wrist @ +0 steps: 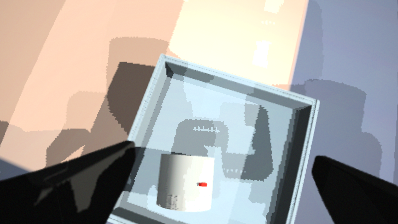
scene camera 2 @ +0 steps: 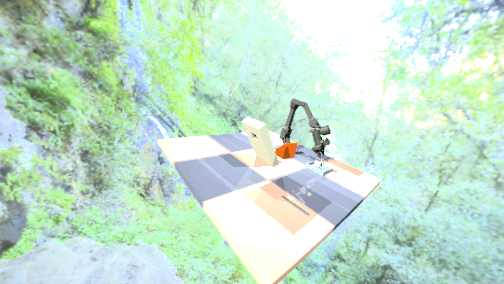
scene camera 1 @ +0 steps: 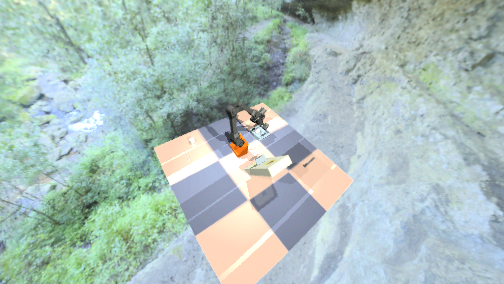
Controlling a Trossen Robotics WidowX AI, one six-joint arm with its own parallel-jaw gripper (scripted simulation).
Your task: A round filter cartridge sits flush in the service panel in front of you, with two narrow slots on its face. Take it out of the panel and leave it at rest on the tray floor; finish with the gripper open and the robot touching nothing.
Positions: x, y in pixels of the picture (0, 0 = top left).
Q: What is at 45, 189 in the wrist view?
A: The gripper.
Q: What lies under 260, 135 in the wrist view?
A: A tray.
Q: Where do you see a round filter cartridge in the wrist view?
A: At 185, 182
